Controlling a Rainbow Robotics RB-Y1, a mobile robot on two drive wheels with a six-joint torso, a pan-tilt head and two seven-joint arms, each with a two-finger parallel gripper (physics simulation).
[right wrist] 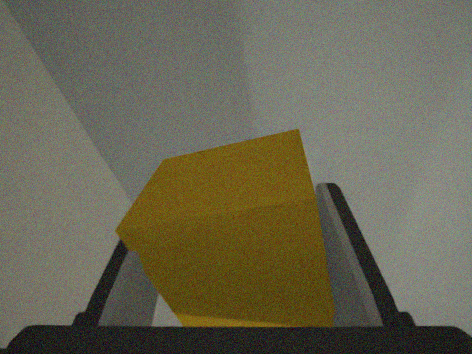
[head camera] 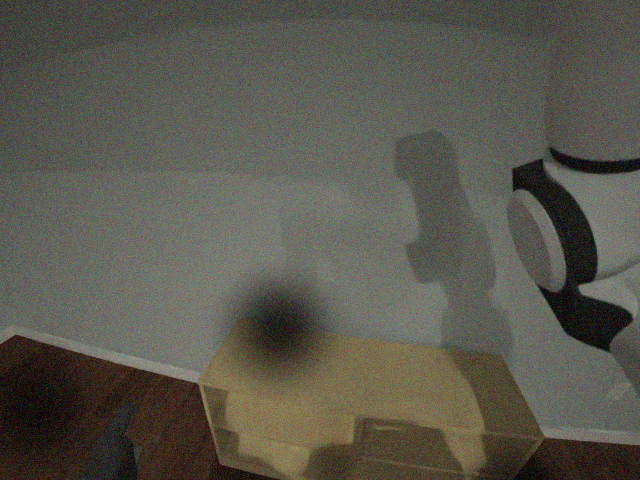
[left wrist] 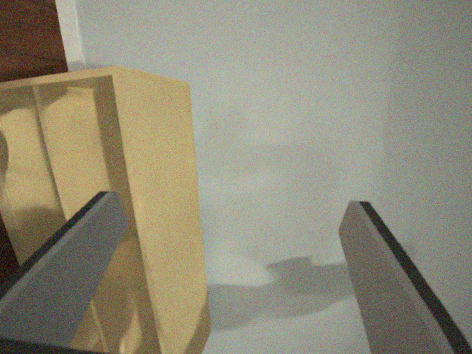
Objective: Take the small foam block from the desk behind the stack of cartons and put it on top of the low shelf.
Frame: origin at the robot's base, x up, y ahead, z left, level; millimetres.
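Where they show: left gripper, fingertip midpoint: (head camera: 133, 427) (left wrist: 229, 211); right gripper, fingertip midpoint: (right wrist: 240, 199).
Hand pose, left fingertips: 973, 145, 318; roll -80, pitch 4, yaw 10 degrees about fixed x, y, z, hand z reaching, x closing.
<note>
After its pixels a point has its place, as x, y, z.
The low shelf (head camera: 392, 372) {611, 606, -333} (left wrist: 160, 175) {610, 599, 106} is light wood and stands against the wall, close in front, low in the head camera view. Its top board shows no object on it; a dark blur covers its back left part in the head camera view. My right gripper is shut on the yellow foam block (right wrist: 230, 225) {1700, 190, -148}, which sits tilted between its fingers in the right wrist view. My left gripper (left wrist: 229, 211) {973, 145, 318} is open, with the shelf partly behind its left finger. The desk and the cartons do not show.
A grey wall (head camera: 180, 232) {1013, 983, 609} (left wrist: 280, 115) {943, 918, 212} rises behind the shelf, with a shadow of the arm on it. Dark wooden floor (head camera: 170, 408) {0, 802, 777} lies to the shelf's left. The white and black right arm (head camera: 578, 232) {1440, 0, -159} reaches down at the right of the head camera view.
</note>
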